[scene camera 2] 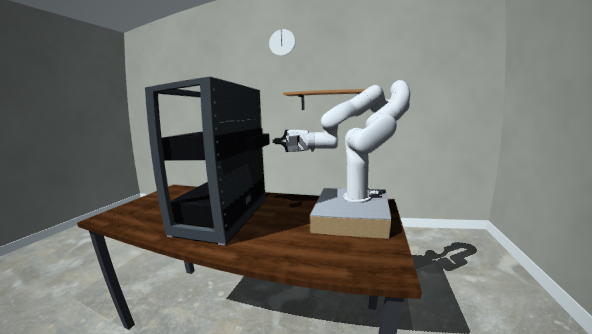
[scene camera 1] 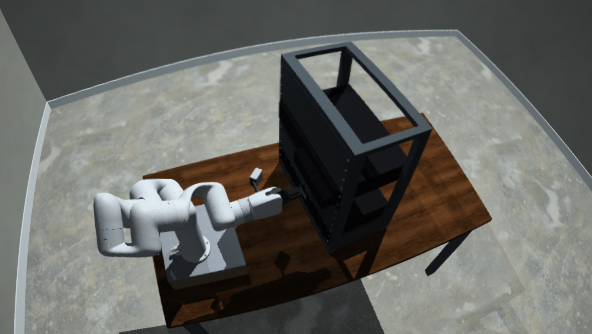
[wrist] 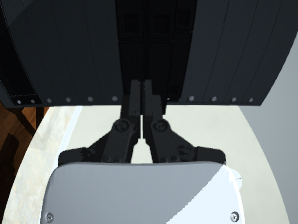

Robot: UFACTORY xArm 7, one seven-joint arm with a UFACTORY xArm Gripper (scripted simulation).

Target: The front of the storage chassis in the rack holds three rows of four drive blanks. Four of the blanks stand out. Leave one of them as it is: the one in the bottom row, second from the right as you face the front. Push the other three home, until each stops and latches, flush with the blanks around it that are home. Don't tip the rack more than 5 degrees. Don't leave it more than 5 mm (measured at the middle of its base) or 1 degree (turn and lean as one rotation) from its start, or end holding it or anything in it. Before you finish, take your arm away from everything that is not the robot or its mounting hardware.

Path:
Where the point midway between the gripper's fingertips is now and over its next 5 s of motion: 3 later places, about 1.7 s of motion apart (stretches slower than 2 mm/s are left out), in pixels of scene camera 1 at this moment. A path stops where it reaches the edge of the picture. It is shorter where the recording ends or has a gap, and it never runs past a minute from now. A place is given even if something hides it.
My gripper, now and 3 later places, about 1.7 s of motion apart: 299,191; 298,164; 304,162; 308,161

